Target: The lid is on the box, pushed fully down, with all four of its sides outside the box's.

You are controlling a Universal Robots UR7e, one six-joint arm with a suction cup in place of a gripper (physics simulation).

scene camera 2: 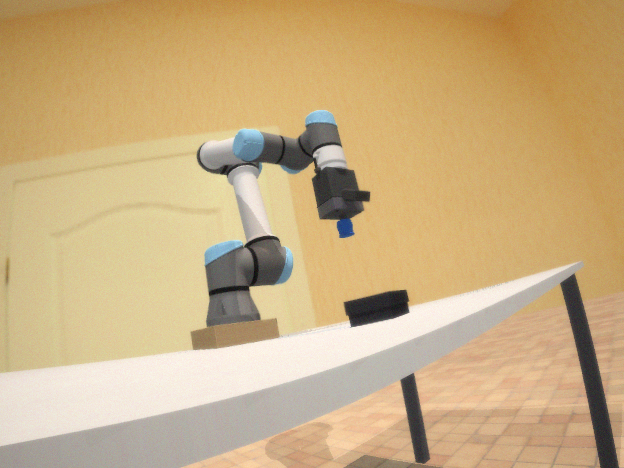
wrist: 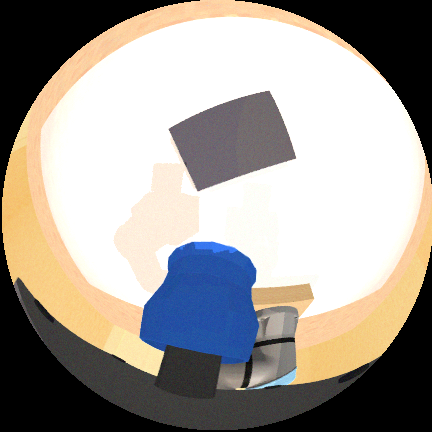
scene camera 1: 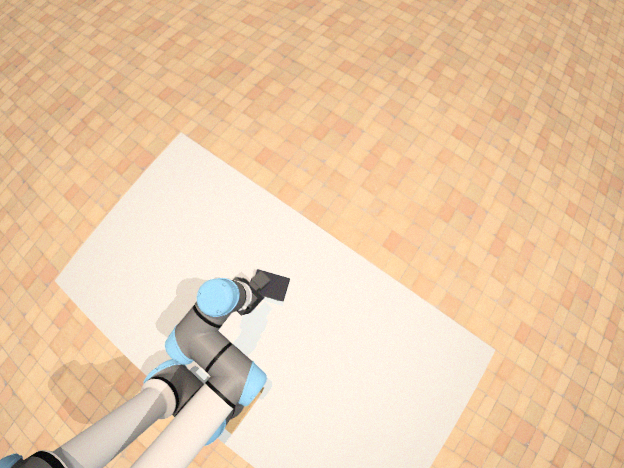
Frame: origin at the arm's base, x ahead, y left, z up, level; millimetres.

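Seen in the pictures: hand at its tool point: (scene camera 2: 346, 235) (wrist: 209, 276); arm's base at its link origin: (scene camera 2: 234, 324) (wrist: 271, 317).
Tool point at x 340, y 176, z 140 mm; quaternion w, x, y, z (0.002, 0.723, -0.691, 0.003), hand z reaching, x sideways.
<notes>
Pixels of each thing's top centre, then the offset from my tool point to it. Level surfaces: height alone.
- black lid at its top centre: (wrist: 232, 138) (scene camera 2: 377, 295) (scene camera 1: 269, 284) dx +50, dy +3, dz -144 mm
- black box at its top centre: (scene camera 2: 377, 296) dx +51, dy +2, dz -146 mm
- white table at its surface level: dz -194 mm
The black lid (scene camera 1: 276, 287) (scene camera 2: 377, 302) (wrist: 232, 142) lies on the black box (scene camera 2: 380, 315). In scene camera 2 the lid's rim stands out past the box's wall at the left end, and a low strip of box wall shows below it. The lid looks about parallel to the box. The far sides are hidden there, and from above the lid covers the box. My gripper, a blue suction cup (scene camera 2: 345, 234) (wrist: 212, 250), is off and bare, well above the lid with a wide gap. The cup is hidden in scene camera 1.
The box stands on the white table (scene camera 1: 362, 347) (scene camera 2: 282, 372). The arm's base stands on a tan block (scene camera 2: 246, 333) (wrist: 285, 294) at the table's side. The arm (scene camera 1: 216, 342) reaches over the table, and a dark bracket (scene camera 2: 358, 195) sticks out beside the tool.
</notes>
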